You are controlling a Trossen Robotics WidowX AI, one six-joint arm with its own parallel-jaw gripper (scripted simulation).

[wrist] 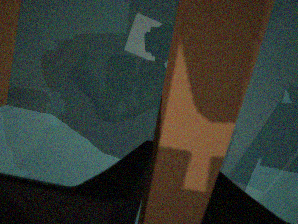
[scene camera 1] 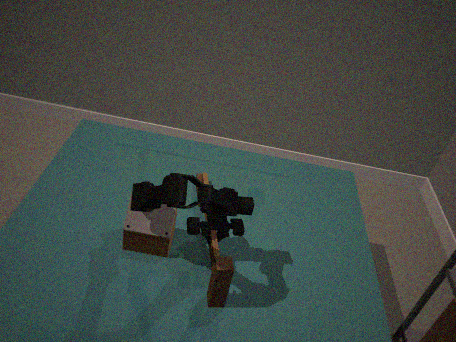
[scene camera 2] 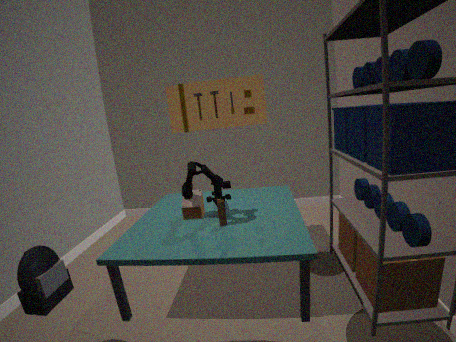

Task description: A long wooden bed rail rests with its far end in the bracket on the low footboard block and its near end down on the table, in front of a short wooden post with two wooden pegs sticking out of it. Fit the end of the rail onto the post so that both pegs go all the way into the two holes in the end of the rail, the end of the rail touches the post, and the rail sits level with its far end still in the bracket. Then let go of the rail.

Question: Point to a short wooden post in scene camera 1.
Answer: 223,269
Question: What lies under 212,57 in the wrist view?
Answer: A long wooden rail.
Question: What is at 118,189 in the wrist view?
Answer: My gripper.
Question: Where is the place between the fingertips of my gripper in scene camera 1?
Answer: At 211,243
